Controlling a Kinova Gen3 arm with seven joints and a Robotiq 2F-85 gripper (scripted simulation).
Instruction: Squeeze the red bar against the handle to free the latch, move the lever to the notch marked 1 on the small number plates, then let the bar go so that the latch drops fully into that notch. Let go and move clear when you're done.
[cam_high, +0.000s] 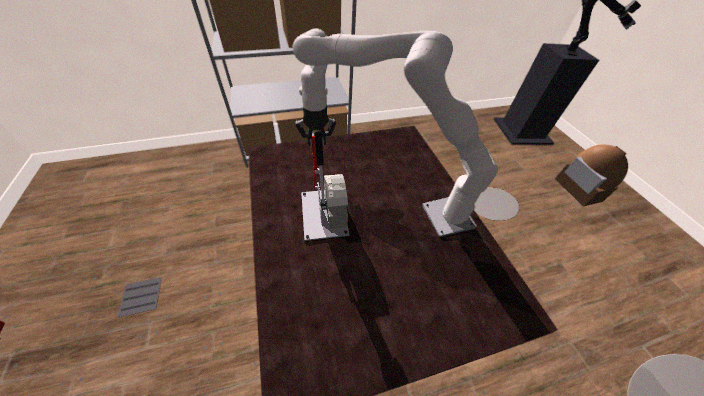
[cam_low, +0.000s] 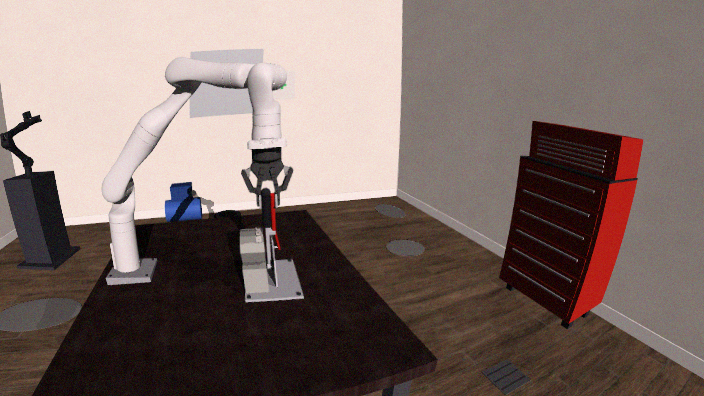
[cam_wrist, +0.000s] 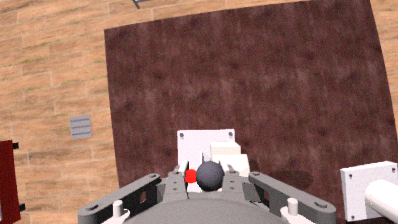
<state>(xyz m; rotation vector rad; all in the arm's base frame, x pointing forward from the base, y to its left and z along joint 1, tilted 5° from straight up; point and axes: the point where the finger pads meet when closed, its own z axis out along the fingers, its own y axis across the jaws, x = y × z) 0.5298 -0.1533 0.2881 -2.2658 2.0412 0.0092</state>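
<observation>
My hand is 100 mm above the red bar, 50 mm to the right of it and 10 mm short of it.
</observation>
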